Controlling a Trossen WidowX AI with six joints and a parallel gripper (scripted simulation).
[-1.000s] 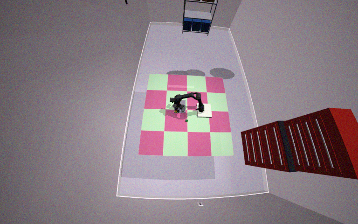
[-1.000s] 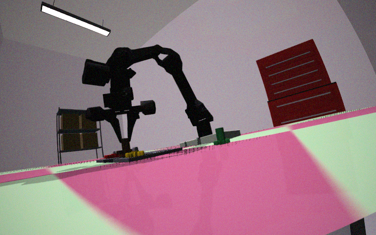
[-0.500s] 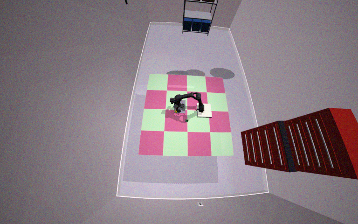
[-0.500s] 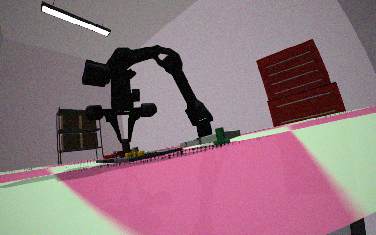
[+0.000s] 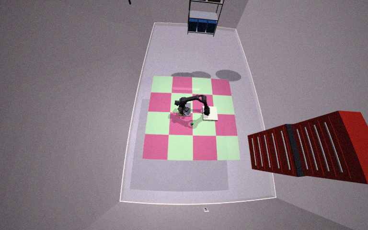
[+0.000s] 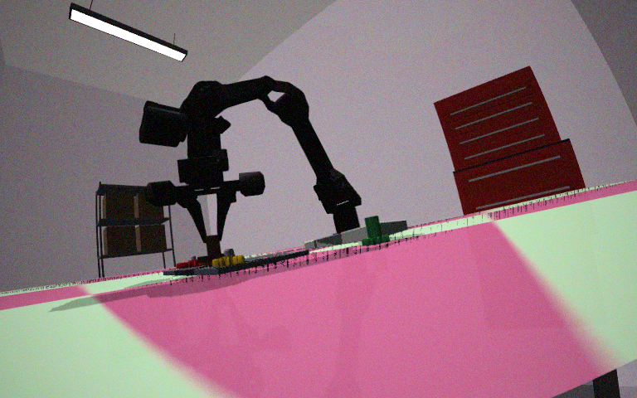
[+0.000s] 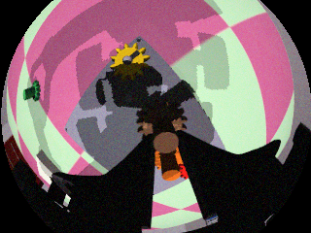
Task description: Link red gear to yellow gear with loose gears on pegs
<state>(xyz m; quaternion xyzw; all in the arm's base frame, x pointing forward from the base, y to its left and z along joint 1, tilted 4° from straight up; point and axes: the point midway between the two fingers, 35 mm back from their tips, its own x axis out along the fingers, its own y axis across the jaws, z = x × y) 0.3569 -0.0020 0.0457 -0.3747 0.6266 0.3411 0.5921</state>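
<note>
Now: gripper tip 10 mm above the brown gear. Round my gripper tip: orange gear (50 mm to the right, 20 mm below, 20 mm behind); then grey board (40 mm below, 40 mm behind, 20 mm to the right); then yellow gear (70 mm to the left, 30 mm below, 10 mm ahead).
</note>
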